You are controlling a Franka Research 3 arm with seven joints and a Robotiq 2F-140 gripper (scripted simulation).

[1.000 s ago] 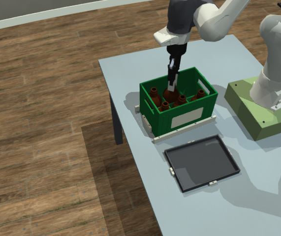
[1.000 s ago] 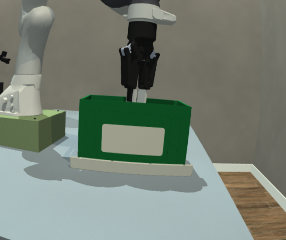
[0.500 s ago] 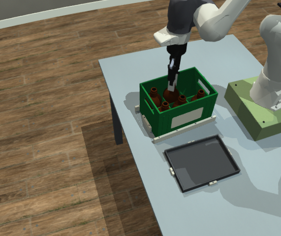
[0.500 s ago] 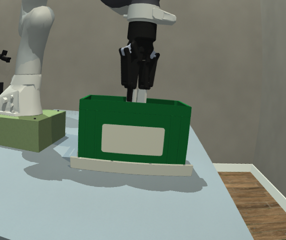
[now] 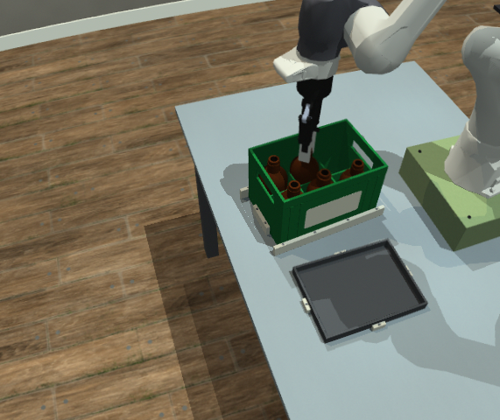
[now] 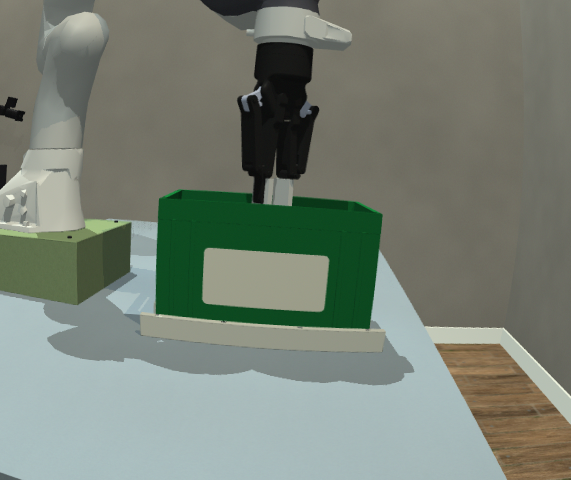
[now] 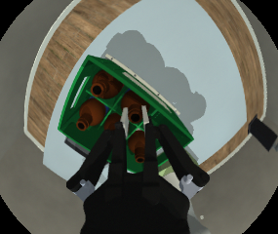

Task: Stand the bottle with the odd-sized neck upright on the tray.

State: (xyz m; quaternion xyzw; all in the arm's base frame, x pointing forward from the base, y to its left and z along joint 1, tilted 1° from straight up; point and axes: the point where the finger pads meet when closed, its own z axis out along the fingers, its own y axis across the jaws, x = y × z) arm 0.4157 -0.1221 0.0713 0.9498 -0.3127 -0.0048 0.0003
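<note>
The bottle is 9 cm below my hand. The rest, counted from my hand: dark tray 31 cm to the left, 16 cm below, 3 cm behind; green crate 9 cm below, 4 cm to the left, 1 cm behind.
</note>
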